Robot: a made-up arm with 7 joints.
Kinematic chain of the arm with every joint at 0, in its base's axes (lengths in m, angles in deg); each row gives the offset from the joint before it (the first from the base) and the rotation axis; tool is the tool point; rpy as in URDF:
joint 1: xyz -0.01 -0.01 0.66 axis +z
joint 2: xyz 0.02 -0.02 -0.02 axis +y
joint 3: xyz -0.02 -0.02 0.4 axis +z
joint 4: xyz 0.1 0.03 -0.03 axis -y
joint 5: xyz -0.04 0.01 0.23 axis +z
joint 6: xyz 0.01 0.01 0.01 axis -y
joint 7: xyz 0.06 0.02 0 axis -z
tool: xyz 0 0.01 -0.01 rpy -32.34 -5.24 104.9
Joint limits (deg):
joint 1: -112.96..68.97
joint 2: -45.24..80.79
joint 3: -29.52..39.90
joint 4: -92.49..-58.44
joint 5: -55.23..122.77
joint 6: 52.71..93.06
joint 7: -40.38..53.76
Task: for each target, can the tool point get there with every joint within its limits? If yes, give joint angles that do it. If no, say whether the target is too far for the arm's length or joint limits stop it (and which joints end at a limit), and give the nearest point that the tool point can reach.
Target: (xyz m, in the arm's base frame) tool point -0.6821 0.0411 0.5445
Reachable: no: joint limits stop it (at a limit: joint 1, joint 3, joint 4, joint 5, joint 6, joint 7) | nearest point -0.3833 -0.3266 0.4358 | short by 0.486 m
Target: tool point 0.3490 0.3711 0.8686
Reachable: yes | joints 26.28 26.68 19.85 -86.89 33.58 71.62 10.24
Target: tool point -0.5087 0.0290 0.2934
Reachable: no: joint limits stop it (at a limit: joint 1, joint 2, joint 3, joint 4, joint 5, joint 6, joint 7) | nearest point -0.3695 -0.2938 0.3752 | short by 0.361 m
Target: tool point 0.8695 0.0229 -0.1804
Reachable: no: too far | nearest point 0.5552 0.0111 0.3445 | short by 0.612 m
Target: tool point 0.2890 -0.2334 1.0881
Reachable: yes | joints -36.73 -3.21 -7.14 -86.50 37.16 79.79 -27.61
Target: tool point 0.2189 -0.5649 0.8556
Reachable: yes | joints -76.66 36.36 8.96 -65.03 0.01 86.31 37.17
